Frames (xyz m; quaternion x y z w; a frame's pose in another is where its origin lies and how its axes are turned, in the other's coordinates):
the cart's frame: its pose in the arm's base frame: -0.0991 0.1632 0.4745 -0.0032 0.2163 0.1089 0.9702
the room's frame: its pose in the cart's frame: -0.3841 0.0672 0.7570 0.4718 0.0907 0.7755 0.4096
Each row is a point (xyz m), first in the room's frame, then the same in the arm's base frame.
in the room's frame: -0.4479 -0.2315 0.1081
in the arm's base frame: 0.0330 0.0403 0.8605
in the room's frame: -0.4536 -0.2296 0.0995
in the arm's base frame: 0.0246 0.0354 0.8565
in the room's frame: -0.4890 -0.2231 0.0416
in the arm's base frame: -0.0309 0.0086 0.8275
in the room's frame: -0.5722 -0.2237 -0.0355
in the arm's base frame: -0.1012 -0.0453 0.7567
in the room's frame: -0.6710 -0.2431 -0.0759
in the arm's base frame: -0.1317 -0.0981 0.6669
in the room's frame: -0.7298 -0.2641 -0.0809
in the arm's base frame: -0.1298 -0.1235 0.6097
